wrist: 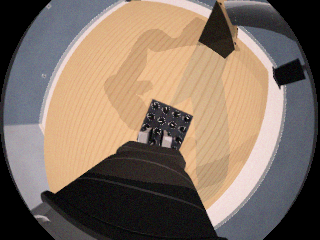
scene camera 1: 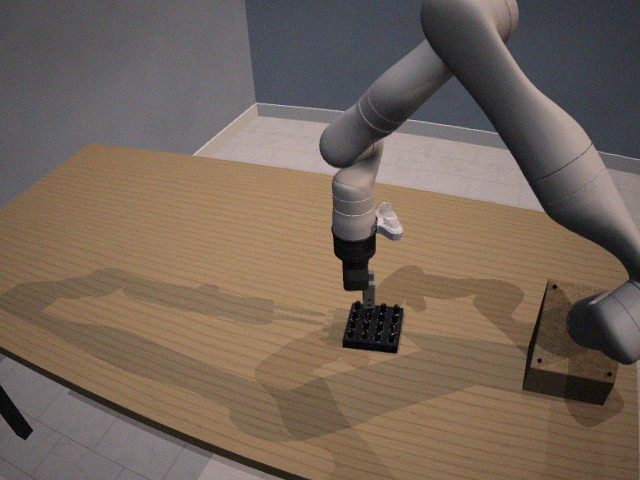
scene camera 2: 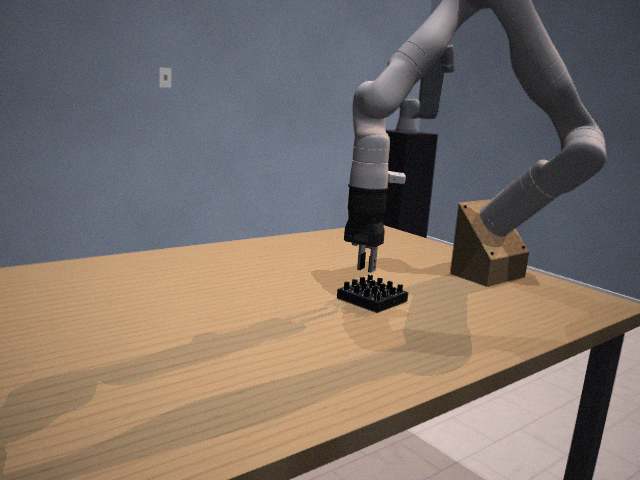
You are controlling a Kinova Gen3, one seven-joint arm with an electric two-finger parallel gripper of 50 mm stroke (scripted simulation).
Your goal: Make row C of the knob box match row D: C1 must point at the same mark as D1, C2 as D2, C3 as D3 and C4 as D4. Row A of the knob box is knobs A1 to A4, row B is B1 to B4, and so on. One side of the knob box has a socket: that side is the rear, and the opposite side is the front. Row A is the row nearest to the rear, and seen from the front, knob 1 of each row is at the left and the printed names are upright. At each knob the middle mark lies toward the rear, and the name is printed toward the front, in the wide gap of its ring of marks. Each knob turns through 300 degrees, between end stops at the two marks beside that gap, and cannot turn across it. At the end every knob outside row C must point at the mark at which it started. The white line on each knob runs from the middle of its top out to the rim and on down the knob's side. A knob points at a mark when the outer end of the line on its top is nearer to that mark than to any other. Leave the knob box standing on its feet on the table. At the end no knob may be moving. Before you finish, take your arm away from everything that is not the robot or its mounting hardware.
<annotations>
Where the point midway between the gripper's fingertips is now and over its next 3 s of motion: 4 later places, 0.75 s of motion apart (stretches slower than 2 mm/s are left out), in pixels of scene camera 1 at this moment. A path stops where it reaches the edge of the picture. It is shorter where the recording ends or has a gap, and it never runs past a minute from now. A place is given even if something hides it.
My gripper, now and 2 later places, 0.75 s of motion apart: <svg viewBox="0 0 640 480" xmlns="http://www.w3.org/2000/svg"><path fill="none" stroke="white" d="M368 302L370 295L368 257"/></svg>
</annotations>
